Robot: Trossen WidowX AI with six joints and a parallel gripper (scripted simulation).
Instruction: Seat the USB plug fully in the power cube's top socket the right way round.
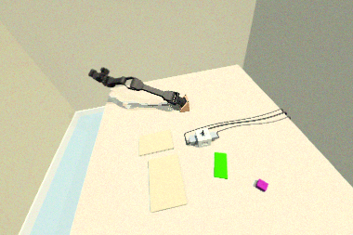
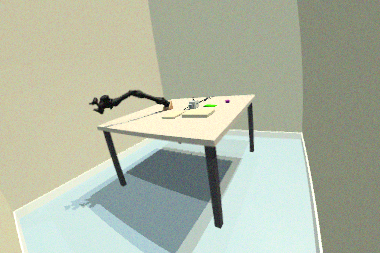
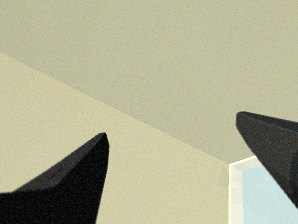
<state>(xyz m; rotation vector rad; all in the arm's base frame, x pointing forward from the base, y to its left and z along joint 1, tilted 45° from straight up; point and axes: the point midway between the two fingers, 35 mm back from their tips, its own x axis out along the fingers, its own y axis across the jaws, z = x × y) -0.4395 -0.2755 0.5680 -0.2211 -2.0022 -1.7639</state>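
The dark USB plug is 82 cm ahead of my gripper tip, 62 cm to the left of it and 12 cm below it. Round my gripper tip: green flat block: 99 cm ahead, 65 cm to the left, 21 cm below; then USB socket: 82 cm ahead, 62 cm to the left, 14 cm below; then magenta block: 114 cm ahead, 78 cm to the left, 20 cm below.
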